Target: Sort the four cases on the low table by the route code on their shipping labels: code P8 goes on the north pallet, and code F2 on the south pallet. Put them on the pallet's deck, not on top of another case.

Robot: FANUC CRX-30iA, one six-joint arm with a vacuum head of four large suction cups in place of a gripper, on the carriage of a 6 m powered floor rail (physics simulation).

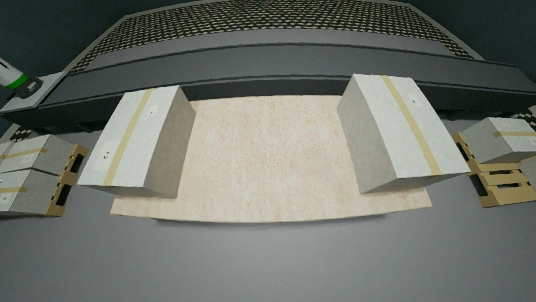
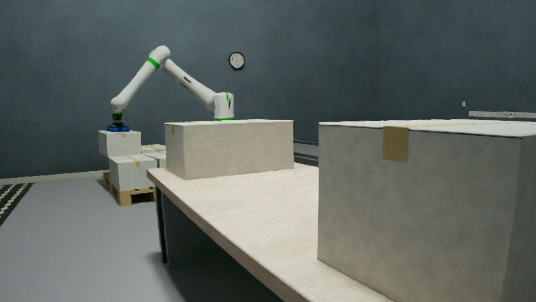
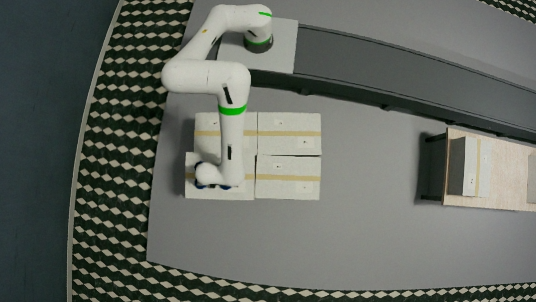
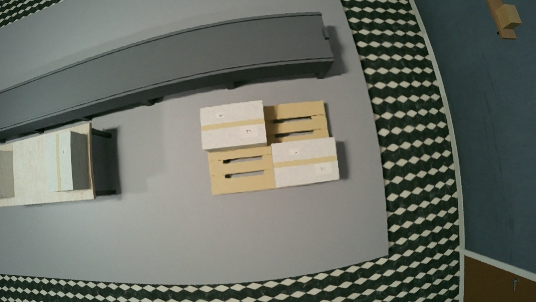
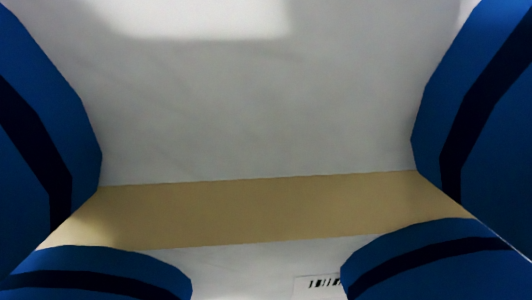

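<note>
My gripper, the blue four-cup vacuum head, is on top of a white case with a tan tape strip. The case hangs level above the deck at the north pallet's outer corner, its underside near the height of the neighbouring case's top. Its label is mostly hidden. Three other cases stand on the north pallet. Two cases remain on the low table: the left one seems to read F2; the right one's code is too small to read.
The south pallet bears two cases on diagonal corners, with bare slats at the other two. The grey floor rail runs behind the table and pallets. The nearest north pallet case stands beside the held case's place.
</note>
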